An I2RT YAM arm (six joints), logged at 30 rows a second.
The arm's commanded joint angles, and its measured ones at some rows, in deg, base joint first. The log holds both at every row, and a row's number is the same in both.
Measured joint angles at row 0:
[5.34, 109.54, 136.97, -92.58, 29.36, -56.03]
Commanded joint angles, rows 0 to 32:
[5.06, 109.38, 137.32, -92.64, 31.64, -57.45]
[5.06, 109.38, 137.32, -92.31, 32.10, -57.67]
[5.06, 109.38, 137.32, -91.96, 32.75, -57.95]
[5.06, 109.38, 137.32, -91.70, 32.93, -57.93]
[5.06, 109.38, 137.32, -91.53, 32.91, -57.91]
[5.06, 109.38, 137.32, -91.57, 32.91, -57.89]
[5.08, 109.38, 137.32, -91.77, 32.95, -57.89]
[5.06, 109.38, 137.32, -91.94, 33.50, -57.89]
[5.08, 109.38, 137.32, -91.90, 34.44, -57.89]
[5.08, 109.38, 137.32, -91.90, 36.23, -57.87]
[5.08, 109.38, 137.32, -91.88, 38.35, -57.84]
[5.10, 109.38, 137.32, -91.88, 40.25, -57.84]
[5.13, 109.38, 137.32, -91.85, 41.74, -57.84]
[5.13, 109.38, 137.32, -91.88, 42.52, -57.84]
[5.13, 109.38, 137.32, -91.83, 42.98, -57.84]
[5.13, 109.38, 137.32, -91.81, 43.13, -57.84]
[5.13, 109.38, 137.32, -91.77, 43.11, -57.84]
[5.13, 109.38, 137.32, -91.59, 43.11, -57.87]
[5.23, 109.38, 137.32, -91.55, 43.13, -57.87]
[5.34, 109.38, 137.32, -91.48, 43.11, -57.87]
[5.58, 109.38, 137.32, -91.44, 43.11, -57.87]
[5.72, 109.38, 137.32, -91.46, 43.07, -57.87]
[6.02, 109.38, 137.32, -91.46, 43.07, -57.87]
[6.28, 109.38, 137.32, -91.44, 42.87, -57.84]
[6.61, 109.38, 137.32, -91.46, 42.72, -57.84]
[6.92, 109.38, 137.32, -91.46, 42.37, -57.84]
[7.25, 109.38, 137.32, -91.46, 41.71, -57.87]
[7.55, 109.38, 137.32, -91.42, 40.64, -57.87]
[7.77, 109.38, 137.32, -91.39, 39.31, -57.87]
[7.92, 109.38, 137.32, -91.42, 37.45, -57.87]
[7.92, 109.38, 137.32, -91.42, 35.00, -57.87]
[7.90, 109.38, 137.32, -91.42, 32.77, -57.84]
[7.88, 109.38, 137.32, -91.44, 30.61, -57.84]
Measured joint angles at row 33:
[7.29, 109.54, 136.97, -91.53, 38.00, -57.12]
